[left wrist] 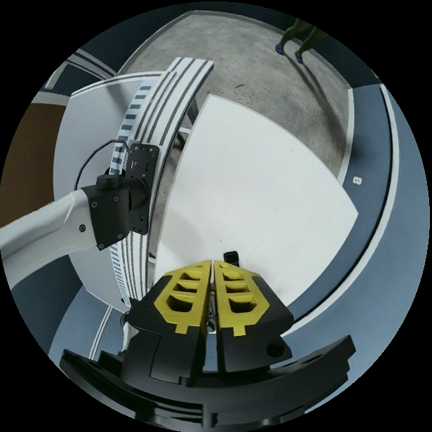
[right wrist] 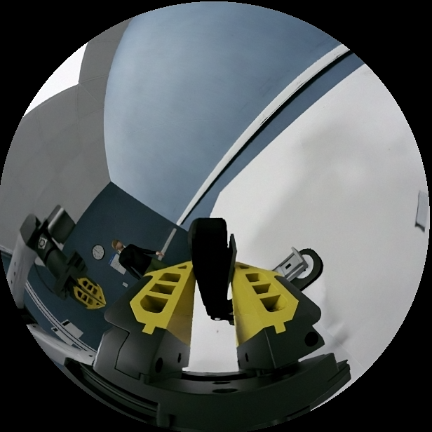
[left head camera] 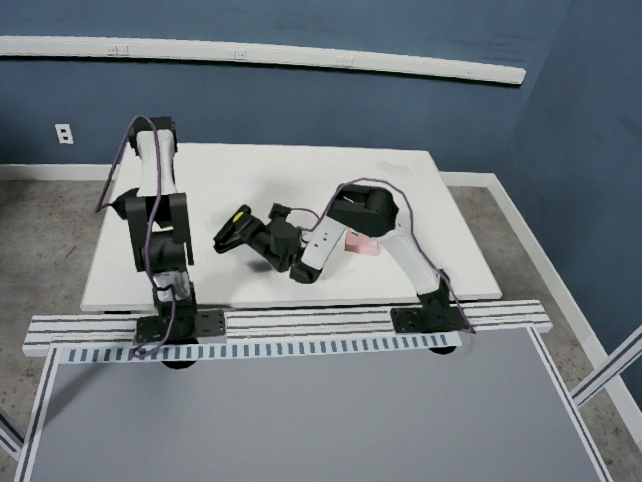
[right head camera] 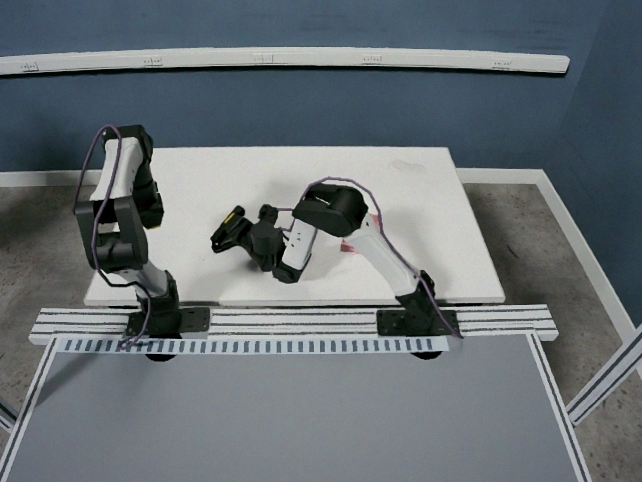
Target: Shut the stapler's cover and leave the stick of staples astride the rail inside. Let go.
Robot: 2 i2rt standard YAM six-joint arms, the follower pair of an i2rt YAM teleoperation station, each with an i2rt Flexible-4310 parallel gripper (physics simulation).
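Seen in the pictures: left gripper, fingertip midpoint: (left head camera: 166, 227) (right head camera: 154, 227); right gripper, fingertip midpoint: (left head camera: 239, 217) (right head camera: 233, 218); left arm's base, origin of the base link: (left head camera: 181, 328) (right head camera: 169, 323); right arm's base, origin of the base link: (left head camera: 429, 320) (right head camera: 417, 323).
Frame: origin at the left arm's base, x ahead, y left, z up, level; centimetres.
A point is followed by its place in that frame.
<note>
My right gripper (right wrist: 212, 266) (left head camera: 234, 229) @[z 8.0, x 27.8, y -16.1 cm] (right head camera: 228, 229) @[z 8.0, x 27.8, y -16.1 cm] is shut on the stapler's black cover (right wrist: 209, 250), above the table. The stapler is open. The grey end of its rail (right wrist: 294, 264) and its black base (right wrist: 317, 265) show to the right of the fingers in the right wrist view; the hinge end is partly hidden. A small grey bar (right wrist: 421, 210), which looks like the stick of staples, lies on the table at the right edge of that view, apart from the stapler. My left gripper (left wrist: 212, 265) is shut and empty, at the picture's left in both head views.
A pink open box (left head camera: 363, 244) @[z -0.1, x 22.4, y -51.1 cm] (right head camera: 348, 245) @[z 2.1, x 20.2, y -47.0 cm] stands on the white table (left head camera: 290, 160) @[z -0.4, x 64.8, y -37.3 cm] (right head camera: 290, 160) @[z -0.4, x 65.6, y -33.7 cm], partly hidden by the right arm. A small black piece (left wrist: 231, 257) shows just beyond the left fingertips; I cannot tell what it is.
</note>
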